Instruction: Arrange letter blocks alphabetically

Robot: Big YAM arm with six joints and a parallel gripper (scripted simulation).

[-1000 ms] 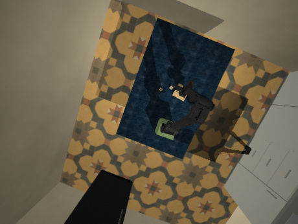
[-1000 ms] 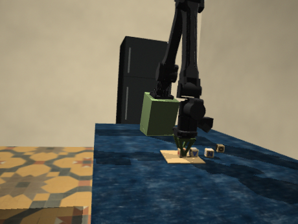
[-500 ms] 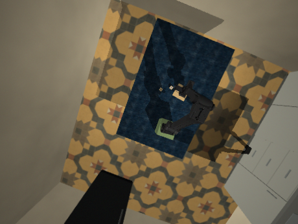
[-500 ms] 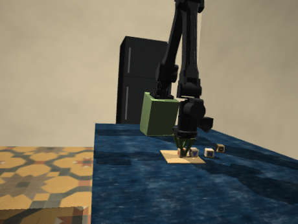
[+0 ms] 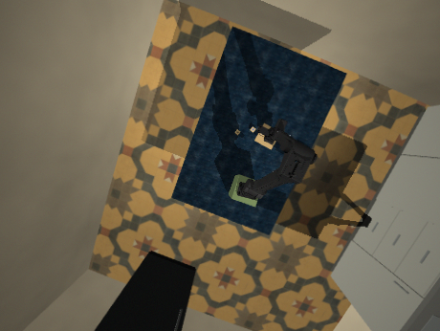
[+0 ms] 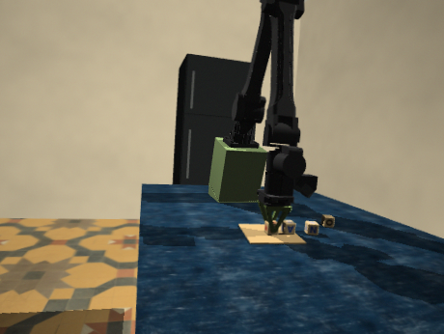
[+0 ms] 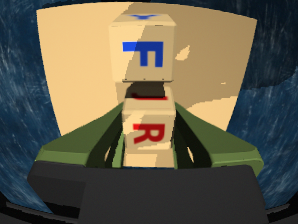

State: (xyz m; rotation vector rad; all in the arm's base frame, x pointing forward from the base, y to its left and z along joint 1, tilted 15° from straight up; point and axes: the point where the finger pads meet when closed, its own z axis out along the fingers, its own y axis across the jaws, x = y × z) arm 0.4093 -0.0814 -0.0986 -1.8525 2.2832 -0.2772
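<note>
The tan mat lies 2 cm below my hand.
</note>
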